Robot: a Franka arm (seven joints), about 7 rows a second.
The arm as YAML. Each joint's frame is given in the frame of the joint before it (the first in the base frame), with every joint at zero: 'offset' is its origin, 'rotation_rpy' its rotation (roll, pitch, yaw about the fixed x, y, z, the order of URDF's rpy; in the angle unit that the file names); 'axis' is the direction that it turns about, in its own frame. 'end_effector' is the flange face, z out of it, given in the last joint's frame.
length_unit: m
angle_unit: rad
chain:
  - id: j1
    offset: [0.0, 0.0, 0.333]
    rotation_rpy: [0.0, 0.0, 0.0]
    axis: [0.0, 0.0, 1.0]
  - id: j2
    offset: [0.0, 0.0, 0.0]
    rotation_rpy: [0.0, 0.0, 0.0]
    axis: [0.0, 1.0, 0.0]
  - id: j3
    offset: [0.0, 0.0, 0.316]
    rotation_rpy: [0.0, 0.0, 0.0]
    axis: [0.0, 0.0, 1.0]
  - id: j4
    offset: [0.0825, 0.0, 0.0]
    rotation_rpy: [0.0, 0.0, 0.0]
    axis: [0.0, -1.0, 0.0]
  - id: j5
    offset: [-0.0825, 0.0, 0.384]
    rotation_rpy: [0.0, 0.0, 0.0]
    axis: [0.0, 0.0, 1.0]
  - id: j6
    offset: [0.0, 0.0, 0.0]
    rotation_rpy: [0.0, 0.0, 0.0]
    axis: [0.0, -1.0, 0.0]
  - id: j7
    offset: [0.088, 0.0, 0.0]
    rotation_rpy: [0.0, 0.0, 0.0]
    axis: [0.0, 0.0, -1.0]
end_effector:
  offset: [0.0, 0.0, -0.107]
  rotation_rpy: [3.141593, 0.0, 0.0]
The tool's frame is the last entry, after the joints.
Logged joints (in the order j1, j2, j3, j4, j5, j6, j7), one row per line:
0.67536, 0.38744, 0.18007, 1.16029, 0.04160, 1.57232, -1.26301
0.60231, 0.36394, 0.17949, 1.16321, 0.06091, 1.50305, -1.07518
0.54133, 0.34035, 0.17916, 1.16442, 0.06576, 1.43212, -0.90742
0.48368, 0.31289, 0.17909, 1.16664, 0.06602, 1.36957, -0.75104
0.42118, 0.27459, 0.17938, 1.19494, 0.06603, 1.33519, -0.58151
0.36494, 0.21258, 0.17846, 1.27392, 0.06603, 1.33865, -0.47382
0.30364, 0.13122, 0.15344, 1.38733, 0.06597, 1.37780, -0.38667
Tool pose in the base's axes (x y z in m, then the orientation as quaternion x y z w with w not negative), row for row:
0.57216, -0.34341, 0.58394, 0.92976, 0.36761, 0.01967, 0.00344
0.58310, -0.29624, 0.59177, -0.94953, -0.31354, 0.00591, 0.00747
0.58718, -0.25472, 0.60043, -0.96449, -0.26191, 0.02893, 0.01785
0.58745, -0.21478, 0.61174, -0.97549, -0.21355, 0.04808, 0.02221
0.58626, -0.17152, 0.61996, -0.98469, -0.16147, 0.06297, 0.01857
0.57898, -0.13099, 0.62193, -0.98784, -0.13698, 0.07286, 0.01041
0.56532, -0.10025, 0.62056, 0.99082, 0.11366, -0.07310, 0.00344
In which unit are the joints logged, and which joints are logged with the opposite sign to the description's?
The joints are logged in radians. Opposite sign: j1, j4, j5.
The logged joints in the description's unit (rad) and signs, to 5 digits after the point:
-0.67536, 0.38744, 0.18007, -1.16029, -0.04160, 1.57232, -1.26301
-0.60231, 0.36394, 0.17949, -1.16321, -0.06091, 1.50305, -1.07518
-0.54133, 0.34035, 0.17916, -1.16442, -0.06576, 1.43212, -0.90742
-0.48368, 0.31289, 0.17909, -1.16664, -0.06602, 1.36957, -0.75104
-0.42118, 0.27459, 0.17938, -1.19494, -0.06603, 1.33519, -0.58151
-0.36494, 0.21258, 0.17846, -1.27392, -0.06603, 1.33865, -0.47382
-0.30364, 0.13122, 0.15344, -1.38733, -0.06597, 1.37780, -0.38667

